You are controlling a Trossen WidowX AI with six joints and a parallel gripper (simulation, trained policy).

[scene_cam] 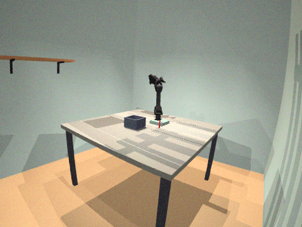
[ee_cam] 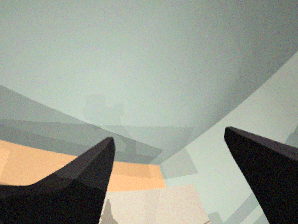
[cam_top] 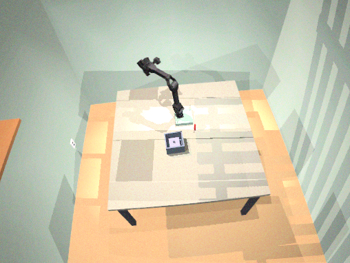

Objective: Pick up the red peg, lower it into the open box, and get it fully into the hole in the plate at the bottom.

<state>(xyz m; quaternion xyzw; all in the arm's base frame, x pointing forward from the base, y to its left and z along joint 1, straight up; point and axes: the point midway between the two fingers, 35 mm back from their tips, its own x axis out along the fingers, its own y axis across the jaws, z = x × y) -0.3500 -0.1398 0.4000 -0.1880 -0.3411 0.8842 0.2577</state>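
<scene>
Now: gripper tip 560 mm short of the red peg, 390 mm above it and 220 mm to the right of it. From my gripper tip the other things lie so: dark blue box (680 mm ahead, 400 mm below); then pale plate (680 mm ahead, 380 mm below).
</scene>
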